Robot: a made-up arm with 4 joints.
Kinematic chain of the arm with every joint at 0, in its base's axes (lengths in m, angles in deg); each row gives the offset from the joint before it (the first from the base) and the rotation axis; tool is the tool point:
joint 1: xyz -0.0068 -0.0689 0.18 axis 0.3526 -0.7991 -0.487
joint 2: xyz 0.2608 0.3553 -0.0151 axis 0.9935 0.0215 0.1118
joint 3: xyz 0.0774 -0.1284 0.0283 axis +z
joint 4: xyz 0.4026 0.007 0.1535 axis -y
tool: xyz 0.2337 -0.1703 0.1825
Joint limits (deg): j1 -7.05..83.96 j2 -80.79..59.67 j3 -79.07..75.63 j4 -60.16..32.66
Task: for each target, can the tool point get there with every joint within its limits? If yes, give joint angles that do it. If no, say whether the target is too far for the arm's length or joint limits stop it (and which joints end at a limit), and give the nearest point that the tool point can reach.
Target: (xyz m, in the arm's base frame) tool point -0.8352 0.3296 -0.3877
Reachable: no: joint limits stop it (at a limit: joint 1, joint 3, joint 4) | nearest point -0.5749 -0.3757 0.3910 | short by 1.082 m
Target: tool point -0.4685 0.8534 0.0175
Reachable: no: joint limits stop it (at a limit: joint 1, joint 3, joint 4) | nearest point 0.6013 0.8453 0.0458 | short by 1.070 m
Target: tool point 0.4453 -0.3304 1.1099
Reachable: yes | joints 53.79 35.31 37.14 -4.86
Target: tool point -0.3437 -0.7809 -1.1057
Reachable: no: too far | nearest point 0.3350 -0.2844 -0.5015 | short by 1.036 m
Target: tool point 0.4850 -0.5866 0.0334
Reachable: yes | joints 32.99 27.28 -65.11 -51.37
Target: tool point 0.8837 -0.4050 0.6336
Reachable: yes | joints 39.66 35.58 -2.77 -43.00
